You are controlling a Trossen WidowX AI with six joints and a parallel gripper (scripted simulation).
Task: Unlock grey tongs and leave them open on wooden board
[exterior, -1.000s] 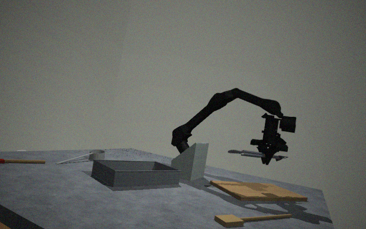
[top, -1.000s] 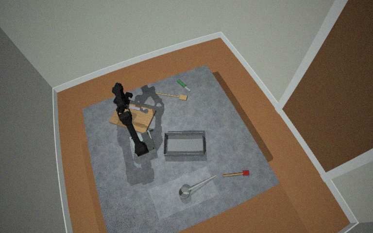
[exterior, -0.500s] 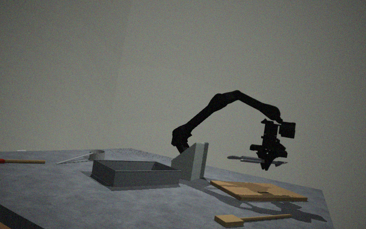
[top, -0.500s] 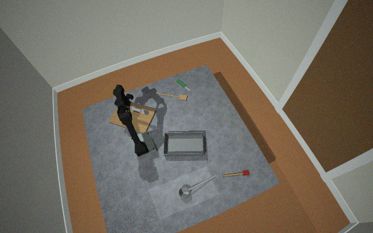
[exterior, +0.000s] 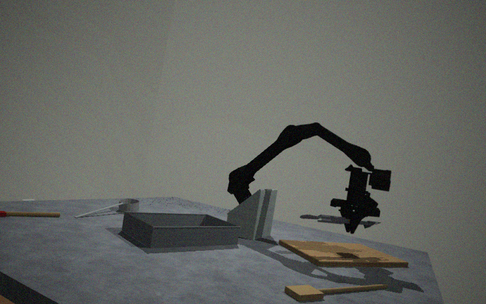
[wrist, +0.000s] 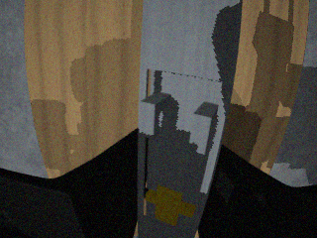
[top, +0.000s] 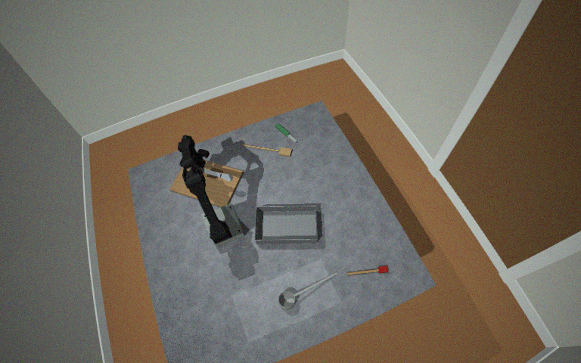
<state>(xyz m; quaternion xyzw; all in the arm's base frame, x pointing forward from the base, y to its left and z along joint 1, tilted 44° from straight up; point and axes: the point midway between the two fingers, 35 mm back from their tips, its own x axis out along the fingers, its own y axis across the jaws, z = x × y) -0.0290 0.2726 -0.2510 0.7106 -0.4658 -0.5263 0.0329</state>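
The wooden board lies 70 mm below my gripper tip, 10 mm to the right of it and 10 mm ahead of it. From my gripper tip the other things lie so: yellow lock piece: 40 mm above; then red-headed spatula: 800 mm to the right, 650 mm ahead, 70 mm below; then roasting tin: 430 mm to the right, 340 mm ahead, 50 mm below.
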